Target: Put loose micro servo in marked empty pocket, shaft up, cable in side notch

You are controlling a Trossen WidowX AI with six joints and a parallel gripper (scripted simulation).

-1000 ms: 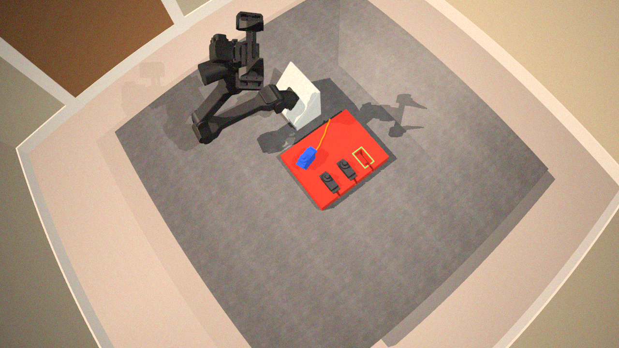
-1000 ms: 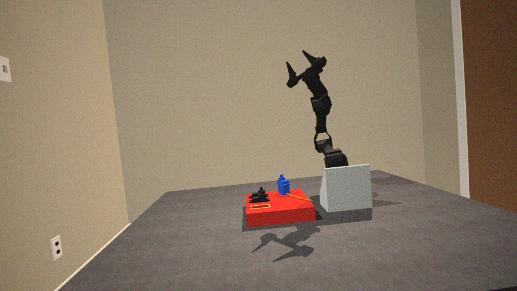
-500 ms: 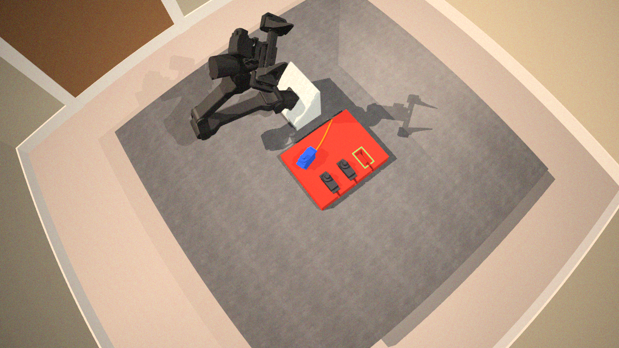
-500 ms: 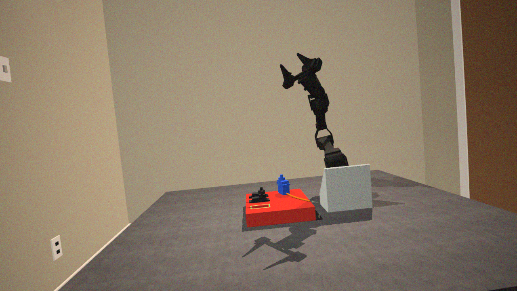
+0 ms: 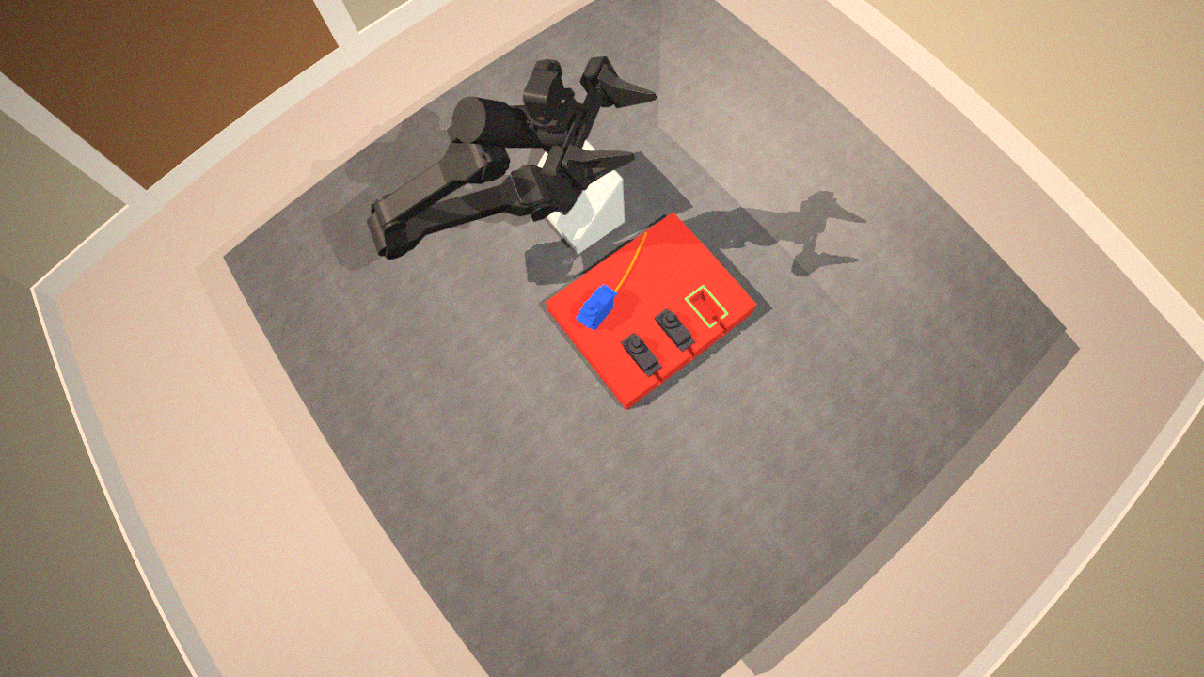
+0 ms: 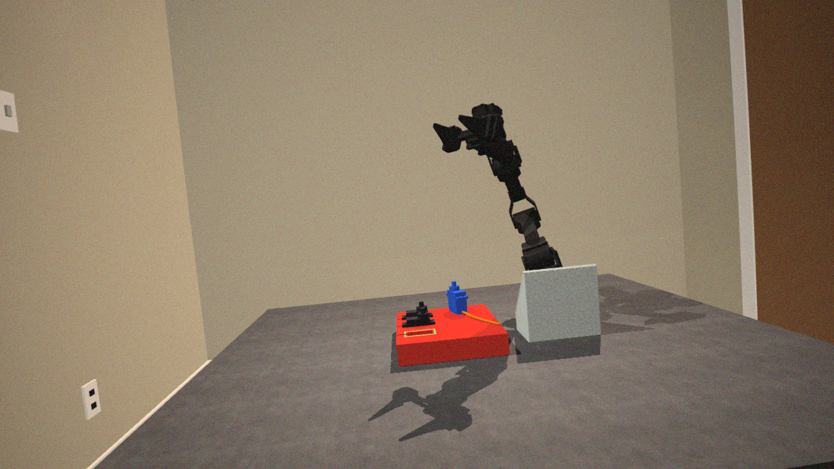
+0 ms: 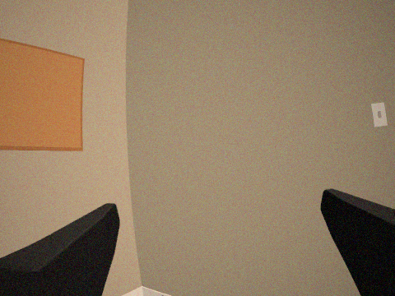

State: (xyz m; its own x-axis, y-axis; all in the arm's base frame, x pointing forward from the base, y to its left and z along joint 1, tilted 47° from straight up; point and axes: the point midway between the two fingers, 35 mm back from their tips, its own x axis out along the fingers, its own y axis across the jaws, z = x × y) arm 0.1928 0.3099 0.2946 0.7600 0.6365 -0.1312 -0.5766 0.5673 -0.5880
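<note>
Right now my gripper tip is 500 mm above the red deck and 10 mm to the left of it.
</note>
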